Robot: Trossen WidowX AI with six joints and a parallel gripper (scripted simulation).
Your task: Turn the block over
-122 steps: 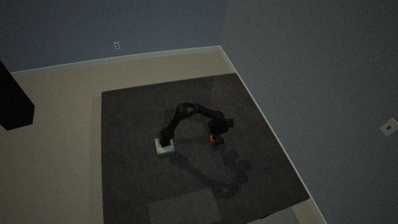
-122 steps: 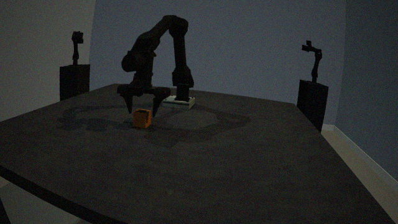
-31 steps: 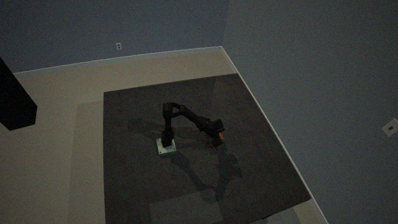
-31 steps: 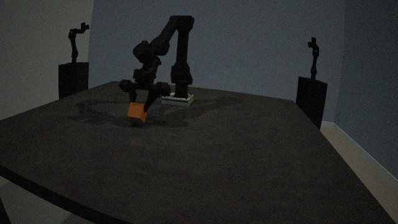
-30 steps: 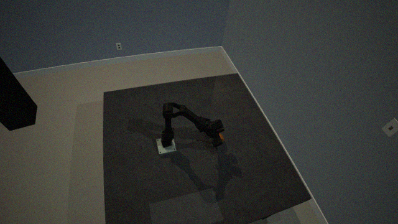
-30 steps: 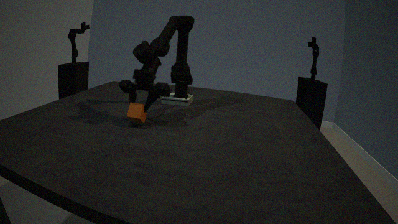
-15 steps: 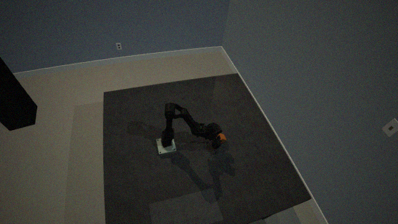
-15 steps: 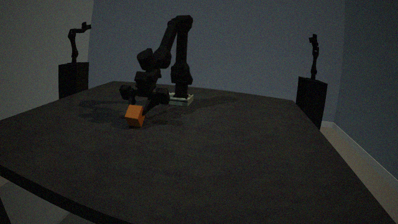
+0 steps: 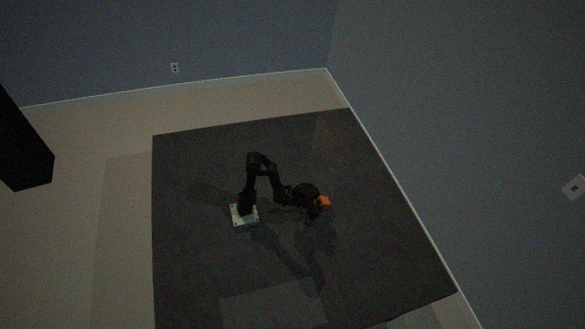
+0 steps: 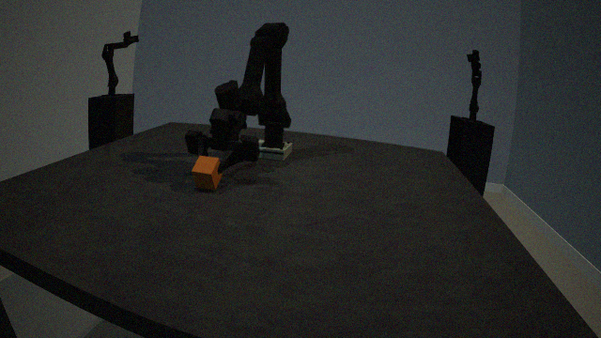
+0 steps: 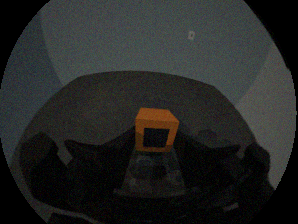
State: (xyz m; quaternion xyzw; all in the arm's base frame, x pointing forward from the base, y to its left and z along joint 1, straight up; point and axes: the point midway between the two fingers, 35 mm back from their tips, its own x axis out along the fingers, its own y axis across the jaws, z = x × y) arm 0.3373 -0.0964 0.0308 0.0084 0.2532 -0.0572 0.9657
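The orange block lies 1 cm behind my gripper tip.
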